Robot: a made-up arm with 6 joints.
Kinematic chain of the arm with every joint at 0, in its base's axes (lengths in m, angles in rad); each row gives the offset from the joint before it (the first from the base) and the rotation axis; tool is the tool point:
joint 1: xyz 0 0 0.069 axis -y
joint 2: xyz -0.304 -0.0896 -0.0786 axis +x
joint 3: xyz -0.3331 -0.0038 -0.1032 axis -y
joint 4: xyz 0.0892 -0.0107 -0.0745 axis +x
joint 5: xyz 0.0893 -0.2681 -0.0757 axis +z
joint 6: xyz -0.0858 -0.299 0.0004 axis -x
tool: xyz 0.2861 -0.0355 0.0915
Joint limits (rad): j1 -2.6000..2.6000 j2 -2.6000..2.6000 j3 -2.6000..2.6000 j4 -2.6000..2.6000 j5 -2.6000..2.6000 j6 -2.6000..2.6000
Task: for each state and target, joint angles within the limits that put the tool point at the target. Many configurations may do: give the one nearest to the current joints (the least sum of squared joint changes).
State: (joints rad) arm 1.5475 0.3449 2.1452 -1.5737 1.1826 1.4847
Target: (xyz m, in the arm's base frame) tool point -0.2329 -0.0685 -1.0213
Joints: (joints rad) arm 1.3642 0.2456 2.4106 -1.8515 0.8369 1.3329
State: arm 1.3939 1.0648 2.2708 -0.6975 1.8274 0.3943
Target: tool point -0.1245 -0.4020 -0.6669
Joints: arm 1.4410 1.1927 1.9152 -0.6830 1.7365 0.3300
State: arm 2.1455 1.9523 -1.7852 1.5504 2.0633 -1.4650
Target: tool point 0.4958 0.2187 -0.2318
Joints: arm 2.2623 1.2409 -1.6969 1.9363 2.6000 -1.2147
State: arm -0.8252 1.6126 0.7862 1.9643 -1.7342 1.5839
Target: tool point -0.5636 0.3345 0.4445
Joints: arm -0.3519 1.6621 0.2478 2.1530 -2.1370 1.5626
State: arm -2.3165 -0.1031 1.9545 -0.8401 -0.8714 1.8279
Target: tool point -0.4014 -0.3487 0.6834
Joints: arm -1.6874 0.6976 1.9360 -0.2085 -1.7490 1.9262
